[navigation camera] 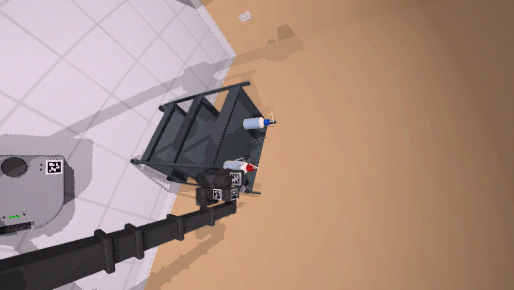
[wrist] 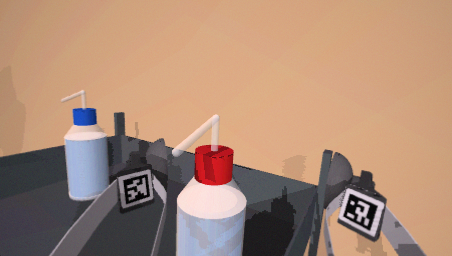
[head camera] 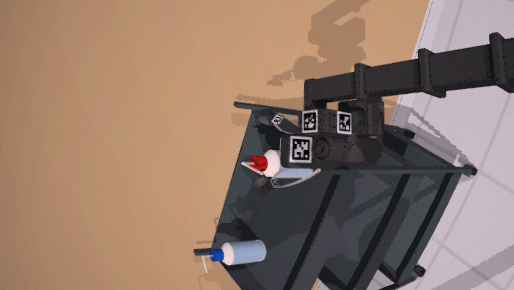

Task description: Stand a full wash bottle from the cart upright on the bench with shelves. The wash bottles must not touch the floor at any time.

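Places are measured from the robot's base along level axes (x left, y back, z up), in centimetres.
Pixels of known places: gripper, between the fingertips: (navigation camera: 250, 173) (head camera: 259, 150); robot's base, origin of its link: (navigation camera: 14, 165).
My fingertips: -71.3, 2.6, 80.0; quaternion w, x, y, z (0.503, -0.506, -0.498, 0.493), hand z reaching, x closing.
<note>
Ahead of a thing's pixels: the offset from my fingertips to its top centre, as dx, dy, dz. "spot": to the spot under its first point. Level surfaces: height alone.
A wash bottle with a red cap @(+0.0, -3.0, +3.7) (head camera: 272, 162) (navigation camera: 235, 164) (wrist: 211, 225) stands upright on the top tray of the dark cart @(spot: -9.0, -16.4, -13.7) (head camera: 280, 220) (navigation camera: 237, 135) (wrist: 270, 185). A second wash bottle with a blue cap @(-17.6, -26.7, +3.7) (head camera: 244, 252) (navigation camera: 254, 123) (wrist: 87, 165) stands upright on the same tray. My gripper (head camera: 262, 150) (navigation camera: 245, 174) (wrist: 244, 164) is open, with one finger on each side of the red-capped bottle. In the wrist view this bottle is nearer the left finger, with a wider gap on the right. Its lower part is hidden. The bench with shelves does not show.
The cart has lower shelves and corner posts; one post (wrist: 322, 200) rises close beside the right finger. An orange-tan wall (head camera: 125, 125) (navigation camera: 375, 150) stands behind the cart. My arm (head camera: 390, 75) (navigation camera: 155, 237) reaches over the tiled floor @(dz -80.0) (navigation camera: 60, 55) to the cart.
</note>
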